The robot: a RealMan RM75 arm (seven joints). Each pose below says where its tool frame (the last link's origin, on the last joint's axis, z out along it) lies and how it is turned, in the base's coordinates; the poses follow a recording.
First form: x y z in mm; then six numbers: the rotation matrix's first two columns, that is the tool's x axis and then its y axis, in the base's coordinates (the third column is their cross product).
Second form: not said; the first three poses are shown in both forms.
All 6 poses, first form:
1: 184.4 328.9 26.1 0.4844 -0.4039 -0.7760 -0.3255 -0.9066 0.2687
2: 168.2 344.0 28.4 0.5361 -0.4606 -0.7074 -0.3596 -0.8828 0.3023
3: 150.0 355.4 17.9 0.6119 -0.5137 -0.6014 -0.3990 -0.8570 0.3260
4: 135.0 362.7 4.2 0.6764 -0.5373 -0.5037 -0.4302 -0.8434 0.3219
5: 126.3 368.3 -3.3 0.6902 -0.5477 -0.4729 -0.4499 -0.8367 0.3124
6: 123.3 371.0 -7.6 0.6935 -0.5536 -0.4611 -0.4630 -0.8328 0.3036
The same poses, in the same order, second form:
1: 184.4 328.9 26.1; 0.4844 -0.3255 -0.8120; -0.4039 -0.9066 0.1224; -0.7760 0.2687 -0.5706
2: 168.2 344.0 28.4; 0.5361 -0.3596 -0.7637; -0.4606 -0.8828 0.0923; -0.7074 0.3023 -0.6389
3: 150.0 355.4 17.9; 0.6119 -0.3990 -0.6829; -0.5137 -0.8570 0.0405; -0.6014 0.3260 -0.7294
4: 135.0 362.7 4.2; 0.6764 -0.4302 -0.5978; -0.5373 -0.8434 -0.0010; -0.5037 0.3219 -0.8016
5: 126.3 368.3 -3.3; 0.6902 -0.4499 -0.5668; -0.5477 -0.8367 -0.0029; -0.4729 0.3124 -0.8239
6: 123.3 371.0 -7.6; 0.6935 -0.4630 -0.5521; -0.5536 -0.8328 0.0029; -0.4611 0.3036 -0.8339
